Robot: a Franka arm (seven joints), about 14 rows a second.
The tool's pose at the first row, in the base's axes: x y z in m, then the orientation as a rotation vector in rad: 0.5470, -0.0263, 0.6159, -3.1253, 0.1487, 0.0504
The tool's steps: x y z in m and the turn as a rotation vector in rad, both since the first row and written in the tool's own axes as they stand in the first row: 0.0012, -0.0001, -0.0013, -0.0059, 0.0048, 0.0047; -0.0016, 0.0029, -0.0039, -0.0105, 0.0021, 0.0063; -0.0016, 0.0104, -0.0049, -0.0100, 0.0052, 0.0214; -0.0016, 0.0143, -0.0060, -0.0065, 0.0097, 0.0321; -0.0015, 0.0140, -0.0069, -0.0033, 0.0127, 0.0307; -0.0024, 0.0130, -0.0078, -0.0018, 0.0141, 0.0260; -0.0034, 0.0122, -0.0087, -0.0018, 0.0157, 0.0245; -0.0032, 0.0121, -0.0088, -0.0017, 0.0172, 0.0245; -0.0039, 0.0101, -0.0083, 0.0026, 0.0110, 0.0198; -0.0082, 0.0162, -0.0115, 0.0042, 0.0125, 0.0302; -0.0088, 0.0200, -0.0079, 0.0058, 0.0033, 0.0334; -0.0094, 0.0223, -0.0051, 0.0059, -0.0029, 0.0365
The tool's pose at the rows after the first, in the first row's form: 0.5482, -0.0263, 0.6172, -3.1312, 0.1562, 0.0435; 0.5453, -0.0291, 0.6198, -3.1355, 0.1588, 0.0481; 0.5446, -0.0366, 0.6207, -3.1342, 0.1825, 0.0434; 0.5442, -0.0405, 0.6218, -3.1302, 0.1992, 0.0361; 0.5444, -0.0402, 0.6227, -3.1273, 0.1970, 0.0311; 0.5436, -0.0391, 0.6236, -3.1263, 0.1896, 0.0288; 0.5427, -0.0382, 0.6246, -3.1265, 0.1872, 0.0263; 0.5429, -0.0382, 0.6247, -3.1265, 0.1873, 0.0239; 0.5424, -0.0361, 0.6242, -3.1221, 0.1797, 0.0332; 0.5377, -0.0418, 0.6275, -3.1198, 0.1959, 0.0308; 0.5366, -0.0455, 0.6239, -3.1174, 0.2007, 0.0451; 0.5357, -0.0477, 0.6211, -3.1166, 0.2055, 0.0547
